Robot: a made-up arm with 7 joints. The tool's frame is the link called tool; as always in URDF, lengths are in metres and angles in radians. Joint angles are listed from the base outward.
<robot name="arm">
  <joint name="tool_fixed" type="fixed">
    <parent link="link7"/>
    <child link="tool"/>
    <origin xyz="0 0 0" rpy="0 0.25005 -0.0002"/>
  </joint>
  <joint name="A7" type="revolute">
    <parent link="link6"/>
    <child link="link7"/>
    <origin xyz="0.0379 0 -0.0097"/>
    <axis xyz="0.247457 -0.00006 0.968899"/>
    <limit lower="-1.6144" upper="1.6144"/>
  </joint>
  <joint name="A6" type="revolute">
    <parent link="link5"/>
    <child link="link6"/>
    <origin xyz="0.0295 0 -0.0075"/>
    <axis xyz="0.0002 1 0.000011"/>
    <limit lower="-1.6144" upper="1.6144"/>
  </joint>
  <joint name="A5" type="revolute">
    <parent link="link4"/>
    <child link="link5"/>
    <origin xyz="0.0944 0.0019 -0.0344"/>
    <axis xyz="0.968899 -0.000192 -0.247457"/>
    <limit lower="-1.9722" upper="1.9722"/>
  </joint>
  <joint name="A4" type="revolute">
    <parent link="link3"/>
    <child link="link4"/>
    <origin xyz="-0.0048 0 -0.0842"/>
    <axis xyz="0.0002 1 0.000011"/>
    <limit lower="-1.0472" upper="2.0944"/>
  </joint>
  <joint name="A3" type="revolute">
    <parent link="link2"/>
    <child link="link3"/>
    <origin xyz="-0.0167 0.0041 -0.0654"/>
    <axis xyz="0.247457 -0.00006 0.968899"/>
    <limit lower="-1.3" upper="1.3"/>
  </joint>
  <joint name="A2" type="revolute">
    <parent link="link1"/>
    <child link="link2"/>
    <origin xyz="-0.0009 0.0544 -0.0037"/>
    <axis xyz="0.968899 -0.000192 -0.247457"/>
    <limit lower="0" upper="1.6"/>
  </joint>
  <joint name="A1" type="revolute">
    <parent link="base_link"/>
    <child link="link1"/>
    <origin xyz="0 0 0"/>
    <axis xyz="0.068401 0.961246 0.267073"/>
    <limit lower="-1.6" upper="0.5"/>
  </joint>
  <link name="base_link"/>
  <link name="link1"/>
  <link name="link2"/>
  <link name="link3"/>
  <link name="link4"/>
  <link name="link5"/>
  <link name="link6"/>
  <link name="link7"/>
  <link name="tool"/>
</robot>
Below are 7 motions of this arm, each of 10 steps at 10 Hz.
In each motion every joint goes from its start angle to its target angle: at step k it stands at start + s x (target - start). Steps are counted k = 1, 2, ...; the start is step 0. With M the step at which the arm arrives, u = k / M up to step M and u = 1 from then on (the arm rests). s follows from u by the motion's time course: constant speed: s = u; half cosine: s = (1 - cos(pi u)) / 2; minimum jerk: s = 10 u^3 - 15 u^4 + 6 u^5.
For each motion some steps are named. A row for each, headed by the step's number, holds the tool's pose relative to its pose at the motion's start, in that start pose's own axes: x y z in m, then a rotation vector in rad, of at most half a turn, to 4 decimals.
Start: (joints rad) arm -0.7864 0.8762 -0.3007 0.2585 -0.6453 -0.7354 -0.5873
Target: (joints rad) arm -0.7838 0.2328 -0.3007 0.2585 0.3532 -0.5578 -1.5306
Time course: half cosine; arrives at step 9
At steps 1, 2, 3, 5, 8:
1: 0.0020 -0.0035 -0.0018 0.0015 0.0053 -0.0420
2: 0.0078 -0.0135 -0.0064 0.0060 0.0204 -0.1624
3: 0.0172 -0.0290 -0.0124 0.0144 0.0428 -0.3455
5: 0.0431 -0.0681 -0.0214 0.0442 0.1025 -0.7989
8: 0.0750 -0.1103 -0.0205 0.0929 0.1926 -1.2880

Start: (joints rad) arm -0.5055 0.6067 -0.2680 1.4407 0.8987 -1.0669 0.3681
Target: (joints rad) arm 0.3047 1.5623 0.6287 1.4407 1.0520 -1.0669 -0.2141
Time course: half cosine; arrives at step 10
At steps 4, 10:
4: -0.1176 0.0263 -0.0439 0.0453 0.4278 -0.1447
10: -0.2671 0.1616 -0.0074 0.3077 1.0406 -0.4712

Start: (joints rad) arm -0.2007 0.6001 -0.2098 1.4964 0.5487 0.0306 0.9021
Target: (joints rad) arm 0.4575 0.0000 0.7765 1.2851 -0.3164 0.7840 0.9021
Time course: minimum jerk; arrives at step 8
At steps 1, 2, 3, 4, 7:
1: -0.0032 -0.0026 -0.0005 -0.0083 0.0276 -0.0123
2: -0.0217 -0.0160 -0.0036 -0.0477 0.1821 -0.0845
3: -0.0621 -0.0387 -0.0116 -0.0964 0.5021 -0.2481
4: -0.1216 -0.0590 -0.0229 -0.1108 0.9460 -0.4927
7: -0.2541 -0.0597 -0.0381 -0.0567 1.9649 -1.0403

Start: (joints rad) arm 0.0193 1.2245 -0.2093 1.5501 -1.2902 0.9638 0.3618
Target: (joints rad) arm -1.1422 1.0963 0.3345 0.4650 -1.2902 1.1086 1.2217
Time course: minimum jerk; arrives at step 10
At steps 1, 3, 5, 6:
1: -0.0020 -0.0030 0.0008 0.0031 -0.0048 -0.0113
3: -0.0484 -0.0505 0.0135 0.0487 -0.1107 -0.2118
5: -0.1894 -0.0871 0.0272 0.0385 -0.4319 -0.6184
6: -0.2657 -0.0640 0.0228 -0.0509 -0.6272 -0.8208

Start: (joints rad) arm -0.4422 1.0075 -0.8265 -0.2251 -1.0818 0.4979 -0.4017
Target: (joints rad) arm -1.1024 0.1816 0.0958 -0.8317 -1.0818 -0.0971 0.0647
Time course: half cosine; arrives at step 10
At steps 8, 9, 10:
8: -0.1136 -0.1488 0.1616 0.6310 -2.0232 -0.4255
9: -0.1251 -0.1561 0.1562 0.6135 -2.1723 -0.4969
10: -0.1288 -0.1583 0.1540 0.6048 -2.2225 -0.5230

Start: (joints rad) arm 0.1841 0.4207 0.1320 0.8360 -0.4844 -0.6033 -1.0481
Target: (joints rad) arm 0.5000 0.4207 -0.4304 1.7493 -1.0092 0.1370 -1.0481
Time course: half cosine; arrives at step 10
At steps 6, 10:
6: -0.1294 -0.0914 -0.0800 -0.9725 0.7483 0.3164
10: -0.2083 -0.1394 -0.0586 -1.3386 1.1302 0.6433

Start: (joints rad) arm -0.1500 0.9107 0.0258 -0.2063 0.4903 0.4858 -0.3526
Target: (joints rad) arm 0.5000 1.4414 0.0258 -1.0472 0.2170 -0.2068 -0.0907
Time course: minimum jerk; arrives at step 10
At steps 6, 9, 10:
6: -0.0818 -0.0204 0.0457 0.2939 -0.8387 -0.1541
9: -0.1314 -0.0316 0.0645 0.2270 -1.2618 -0.3532
10: -0.1328 -0.0318 0.0650 0.2227 -1.2734 -0.3595

